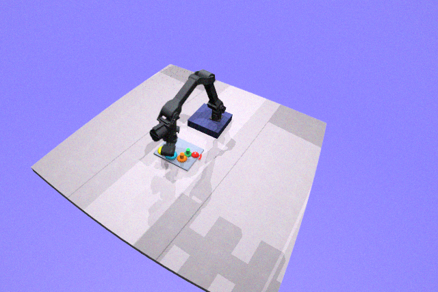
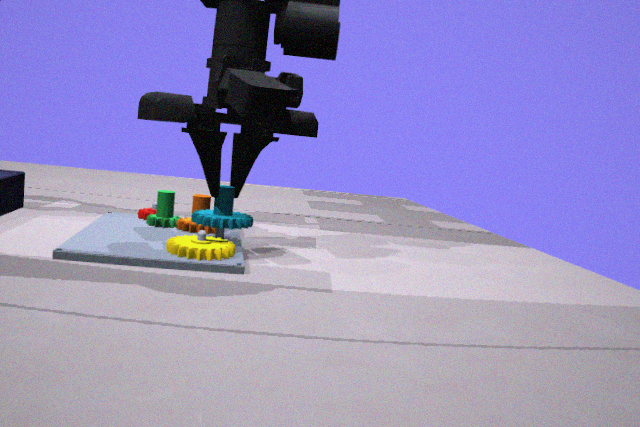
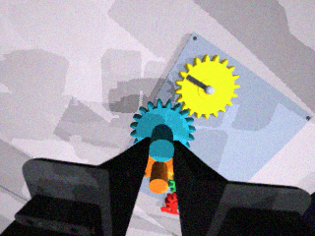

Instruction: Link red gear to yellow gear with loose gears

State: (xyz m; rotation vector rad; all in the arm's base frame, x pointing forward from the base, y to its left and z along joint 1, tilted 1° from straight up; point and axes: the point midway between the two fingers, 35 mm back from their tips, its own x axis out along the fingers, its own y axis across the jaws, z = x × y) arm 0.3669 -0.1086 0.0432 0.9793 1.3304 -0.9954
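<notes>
Right now the orange gear is 2 cm behind my gripper tip, 5 cm to the left of it and 3 cm below it. The rest, counted from my gripper tip: green gear 6 cm behind, 7 cm to the left, 3 cm below; teal gear 1 cm below; red gear 7 cm behind, 10 cm to the left, 4 cm below.
</notes>
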